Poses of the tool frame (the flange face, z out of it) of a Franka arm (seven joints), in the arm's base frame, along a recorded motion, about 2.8 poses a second.
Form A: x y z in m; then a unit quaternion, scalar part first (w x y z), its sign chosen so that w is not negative.
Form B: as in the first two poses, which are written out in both.
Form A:
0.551 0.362 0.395 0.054 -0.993 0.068 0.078
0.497 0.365 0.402 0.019 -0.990 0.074 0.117
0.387 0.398 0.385 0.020 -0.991 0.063 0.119
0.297 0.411 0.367 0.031 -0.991 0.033 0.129
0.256 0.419 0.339 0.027 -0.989 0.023 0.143
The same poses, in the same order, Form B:
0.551 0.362 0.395 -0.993 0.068 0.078 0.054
0.497 0.365 0.402 -0.990 0.074 0.117 0.019
0.387 0.398 0.385 -0.991 0.063 0.119 0.020
0.297 0.411 0.367 -0.991 0.033 0.129 0.031
0.256 0.419 0.339 -0.989 0.023 0.143 0.027

